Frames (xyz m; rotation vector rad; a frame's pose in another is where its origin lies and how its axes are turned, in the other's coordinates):
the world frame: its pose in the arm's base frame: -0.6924 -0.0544 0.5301 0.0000 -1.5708 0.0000
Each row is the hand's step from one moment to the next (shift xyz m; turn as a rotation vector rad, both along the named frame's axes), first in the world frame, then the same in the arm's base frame.
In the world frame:
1: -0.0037 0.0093 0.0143 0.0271 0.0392 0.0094
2: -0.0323 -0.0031 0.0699 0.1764 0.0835 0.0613
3: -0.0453 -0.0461 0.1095 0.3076 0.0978 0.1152
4: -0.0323 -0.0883 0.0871 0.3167 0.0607 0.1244
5: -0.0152 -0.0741 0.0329 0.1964 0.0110 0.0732
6: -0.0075 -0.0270 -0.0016 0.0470 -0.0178 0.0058
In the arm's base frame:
1: -0.0143 0.0093 -0.0037 -0.0094 0.0392 0.0271
2: -0.0699 -0.0031 -0.0323 -0.0613 0.0835 0.1764
3: -0.1095 -0.0461 -0.0453 -0.1152 0.0978 0.3076
4: -0.0871 -0.0883 -0.0323 -0.1244 0.0607 0.3167
5: -0.0329 -0.0741 -0.0152 -0.0732 0.0110 0.1964
6: 0.0016 -0.0270 -0.0075 -0.0058 -0.0178 0.0470

